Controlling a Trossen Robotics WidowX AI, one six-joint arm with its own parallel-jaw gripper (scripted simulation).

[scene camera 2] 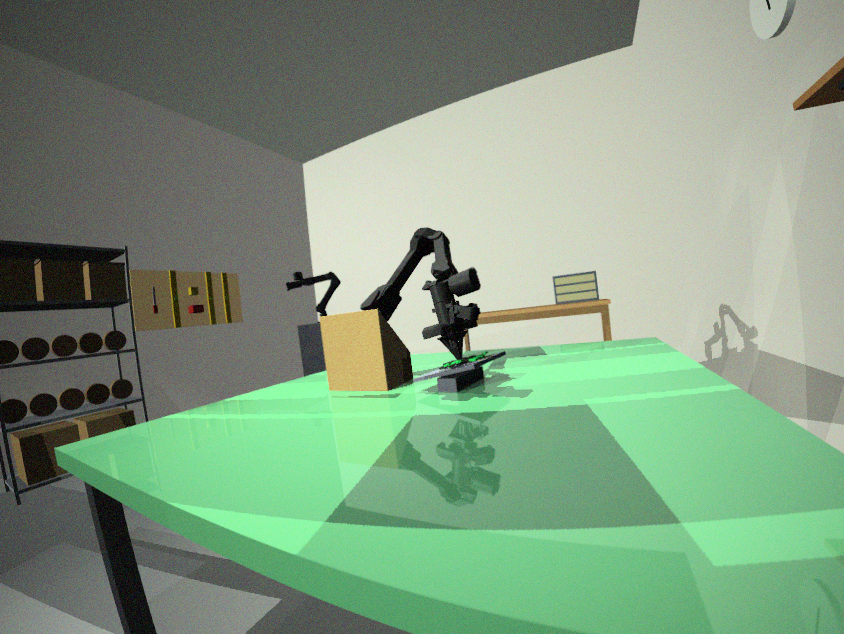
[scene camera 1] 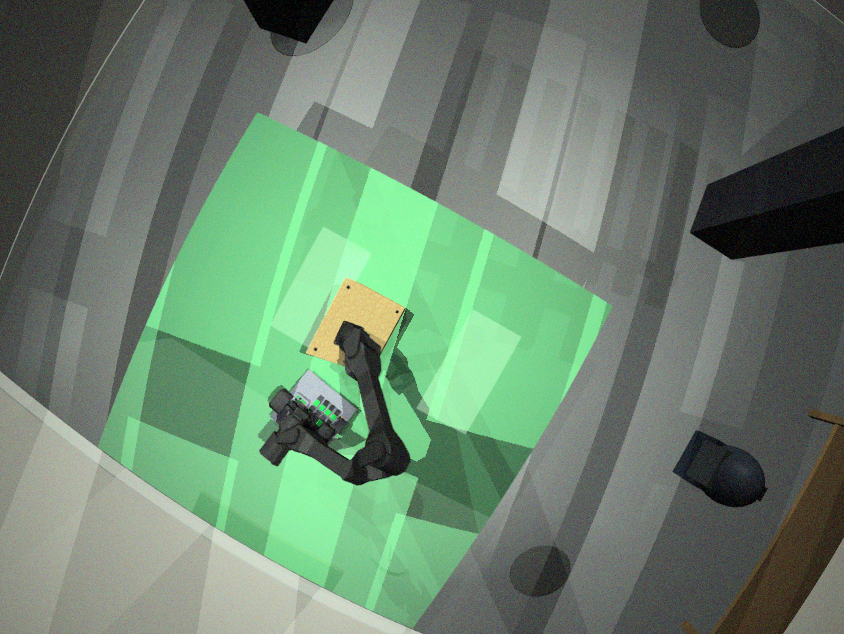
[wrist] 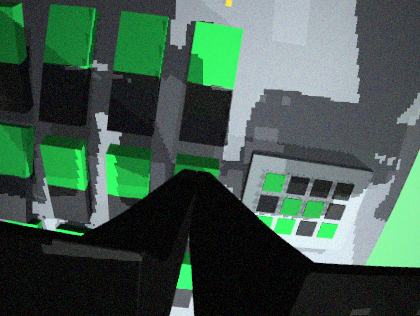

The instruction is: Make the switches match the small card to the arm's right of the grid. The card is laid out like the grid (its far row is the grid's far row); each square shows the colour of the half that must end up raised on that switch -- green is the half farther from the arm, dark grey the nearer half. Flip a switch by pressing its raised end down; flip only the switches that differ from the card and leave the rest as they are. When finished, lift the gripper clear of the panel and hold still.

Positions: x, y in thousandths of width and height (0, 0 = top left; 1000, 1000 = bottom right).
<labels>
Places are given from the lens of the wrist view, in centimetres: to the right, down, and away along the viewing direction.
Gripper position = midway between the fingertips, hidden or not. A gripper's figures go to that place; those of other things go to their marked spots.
my gripper (wrist: 463, 584): 0, 1, 10
rocker switch (wrist: 511, 195): 0, -3, 9
</labels>
